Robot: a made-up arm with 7 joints.
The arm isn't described. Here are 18 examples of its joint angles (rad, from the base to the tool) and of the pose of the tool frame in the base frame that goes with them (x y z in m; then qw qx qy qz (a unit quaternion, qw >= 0)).
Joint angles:
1: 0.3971 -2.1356 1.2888 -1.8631 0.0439 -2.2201 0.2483
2: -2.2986 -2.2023 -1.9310 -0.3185 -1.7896 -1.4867 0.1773
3: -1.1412 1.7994 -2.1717 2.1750 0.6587 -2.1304 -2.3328
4: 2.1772 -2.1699 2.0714 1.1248 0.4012 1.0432 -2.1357
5: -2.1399 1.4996 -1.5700 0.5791 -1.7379 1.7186 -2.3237
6: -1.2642 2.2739 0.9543 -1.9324 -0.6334 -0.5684 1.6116
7: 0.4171 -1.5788 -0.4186 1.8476 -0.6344 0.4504 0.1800
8: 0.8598 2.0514 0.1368 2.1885 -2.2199 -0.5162 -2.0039
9: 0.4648 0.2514 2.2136 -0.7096 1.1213 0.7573 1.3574
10: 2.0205 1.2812 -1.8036 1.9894 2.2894 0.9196 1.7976
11: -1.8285 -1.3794 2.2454 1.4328 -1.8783 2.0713 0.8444
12: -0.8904 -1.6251 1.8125 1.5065 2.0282 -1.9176 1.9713
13: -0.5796 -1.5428 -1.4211 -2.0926 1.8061 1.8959 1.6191
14: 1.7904 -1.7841 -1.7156 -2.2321 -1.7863 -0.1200 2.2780
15: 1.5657 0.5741 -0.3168 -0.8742 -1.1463 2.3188 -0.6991
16: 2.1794 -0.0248 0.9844 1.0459 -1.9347 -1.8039 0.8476
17: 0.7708 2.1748 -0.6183 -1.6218 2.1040 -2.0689 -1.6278
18: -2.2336 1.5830 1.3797 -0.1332 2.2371 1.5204 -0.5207
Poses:
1: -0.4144 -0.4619 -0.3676 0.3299 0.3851 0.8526 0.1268
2: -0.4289 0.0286 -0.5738 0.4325 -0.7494 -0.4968 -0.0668
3: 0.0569 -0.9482 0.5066 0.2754 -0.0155 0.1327 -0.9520
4: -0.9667 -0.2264 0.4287 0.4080 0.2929 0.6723 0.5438
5: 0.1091 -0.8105 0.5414 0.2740 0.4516 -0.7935 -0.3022
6: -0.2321 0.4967 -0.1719 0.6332 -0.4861 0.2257 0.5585
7: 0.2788 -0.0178 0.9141 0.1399 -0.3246 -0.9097 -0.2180
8: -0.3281 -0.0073 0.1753 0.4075 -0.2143 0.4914 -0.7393
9: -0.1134 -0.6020 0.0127 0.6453 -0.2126 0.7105 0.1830
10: -0.0777 0.0329 -0.2847 0.2094 -0.1933 -0.4014 -0.8704
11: 0.0562 0.3946 -0.1191 0.4302 0.4850 -0.7483 -0.1402
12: -0.4526 -0.1614 -0.0112 0.5411 0.6328 -0.0515 -0.5515
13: -0.4152 -0.6867 0.0690 0.8583 -0.3815 0.3104 -0.1465
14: 0.0463 0.6816 0.0143 0.9141 -0.0539 0.3063 0.2601
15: 0.1899 -0.3020 -0.6217 0.7454 0.2151 -0.2556 -0.5768
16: 0.2849 -0.0465 0.0221 0.0286 -0.8391 -0.3586 -0.4082
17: -0.4148 0.6113 0.1903 0.6279 0.1719 0.6091 0.4530
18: 0.1368 0.2725 -0.1095 0.8030 -0.0233 -0.0285 0.5948
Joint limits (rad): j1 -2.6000..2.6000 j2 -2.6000..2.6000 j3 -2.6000..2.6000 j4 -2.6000..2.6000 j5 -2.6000..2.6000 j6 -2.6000..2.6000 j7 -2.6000..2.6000
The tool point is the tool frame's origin. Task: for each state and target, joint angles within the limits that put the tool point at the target. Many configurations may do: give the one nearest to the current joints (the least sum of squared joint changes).
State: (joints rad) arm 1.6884 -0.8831 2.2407 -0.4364 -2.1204 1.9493 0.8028
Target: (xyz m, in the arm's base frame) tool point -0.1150 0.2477 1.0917
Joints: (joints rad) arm 1.6326 -1.0245 2.2353 -0.5328 -1.9421 1.9164 0.8598
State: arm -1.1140 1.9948 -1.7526 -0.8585 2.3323 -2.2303 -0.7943
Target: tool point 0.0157 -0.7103 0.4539
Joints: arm -1.4246 2.1284 -1.3528 -0.9839 1.6228 -2.2158 -0.8127
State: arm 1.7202 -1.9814 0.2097 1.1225 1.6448 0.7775 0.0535
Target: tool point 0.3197 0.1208 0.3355
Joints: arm 2.1646 -2.0359 -0.4937 0.6079 1.8164 0.7514 0.1581
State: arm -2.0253 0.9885 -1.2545 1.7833 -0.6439 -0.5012 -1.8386
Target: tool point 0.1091 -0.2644 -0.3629
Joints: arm -2.4423 0.8983 -1.4326 1.8370 -0.8871 -0.5549 -1.7156
